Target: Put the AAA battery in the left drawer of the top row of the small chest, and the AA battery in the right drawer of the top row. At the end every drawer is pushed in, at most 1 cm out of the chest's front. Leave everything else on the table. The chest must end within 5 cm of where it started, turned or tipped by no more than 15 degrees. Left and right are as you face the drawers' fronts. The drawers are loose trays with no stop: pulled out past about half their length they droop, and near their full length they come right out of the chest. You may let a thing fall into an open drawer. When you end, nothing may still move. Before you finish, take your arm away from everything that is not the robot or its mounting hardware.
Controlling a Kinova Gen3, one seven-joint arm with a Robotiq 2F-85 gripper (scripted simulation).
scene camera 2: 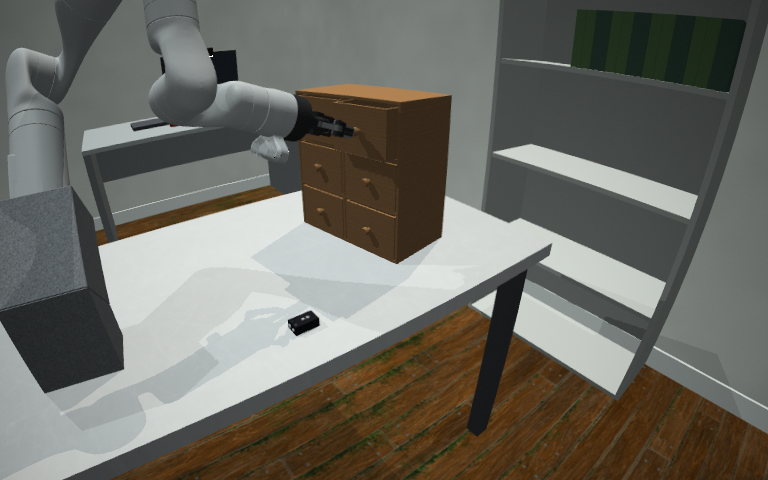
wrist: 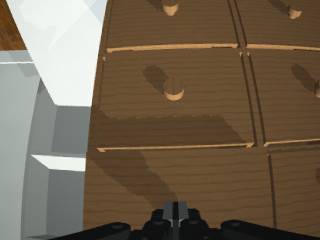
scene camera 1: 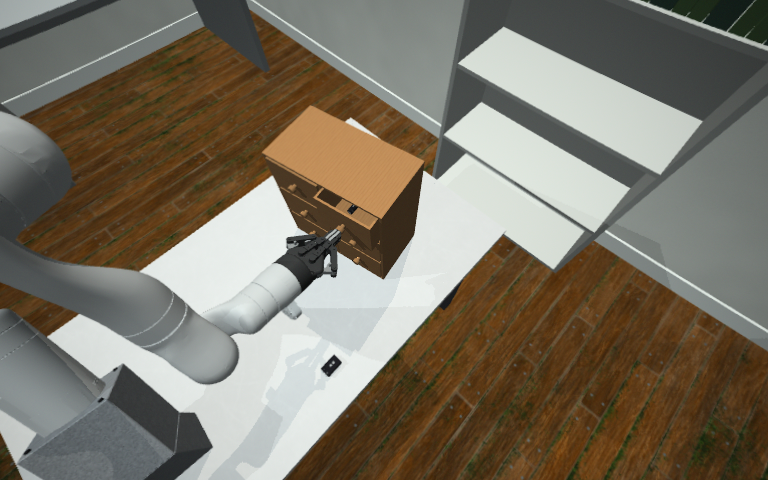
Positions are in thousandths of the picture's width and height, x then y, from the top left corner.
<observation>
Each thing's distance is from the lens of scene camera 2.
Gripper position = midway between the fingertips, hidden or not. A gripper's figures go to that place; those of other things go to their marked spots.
gripper (scene camera 2: 458,276): 76 cm
small wooden chest (scene camera 2: 551,245): 79 cm
drawer (scene camera 2: 480,474): 86 cm
drawer (scene camera 2: 424,439): 96 cm
</observation>
